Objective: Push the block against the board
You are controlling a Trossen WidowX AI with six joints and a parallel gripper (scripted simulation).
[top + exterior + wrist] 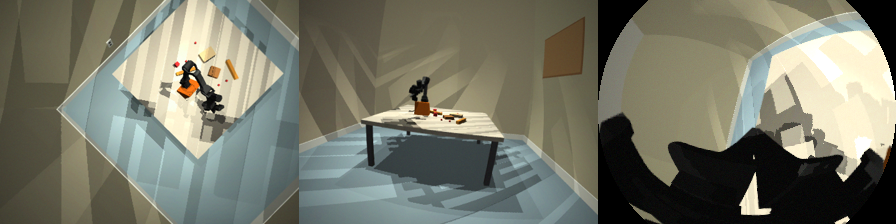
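Now: the orange square block 40 cm ahead of my gripper tip, 20 cm to the left of it and 21 cm below it. Also, from my gripper tip: pale tan slab: 49 cm ahead, 38 cm to the left, 21 cm below.
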